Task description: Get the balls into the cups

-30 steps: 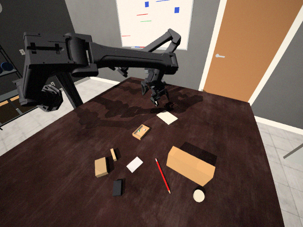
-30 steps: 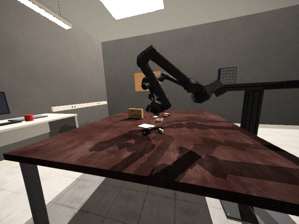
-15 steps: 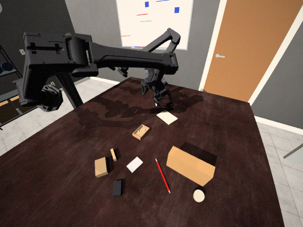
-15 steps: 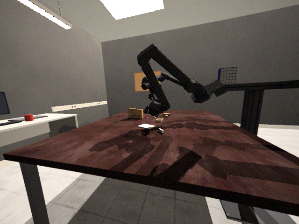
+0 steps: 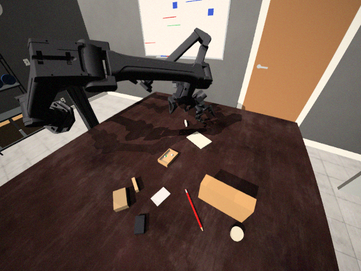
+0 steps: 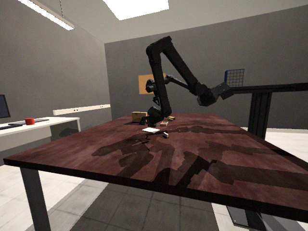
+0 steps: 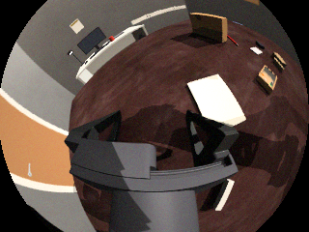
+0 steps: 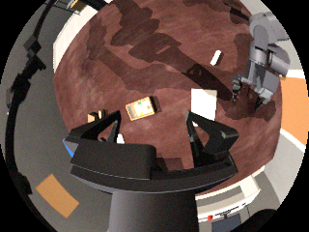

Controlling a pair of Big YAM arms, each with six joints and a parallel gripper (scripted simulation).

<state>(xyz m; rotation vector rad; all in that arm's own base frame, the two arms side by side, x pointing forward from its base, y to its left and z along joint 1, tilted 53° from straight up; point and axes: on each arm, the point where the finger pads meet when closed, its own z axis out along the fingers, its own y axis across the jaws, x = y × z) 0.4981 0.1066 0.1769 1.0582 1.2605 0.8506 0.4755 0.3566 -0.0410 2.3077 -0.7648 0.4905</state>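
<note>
The wooden puzzle lies 1 cm ahead of my right hand, 13 cm to the right of it and 25 cm below it. Also, from my right hand: white block: 10 cm behind, 23 cm to the left, 24 cm below; pale flat card: 8 cm ahead, 12 cm to the left, 25 cm below; cardboard box: 37 cm ahead, 20 cm to the right, 19 cm below.
</note>
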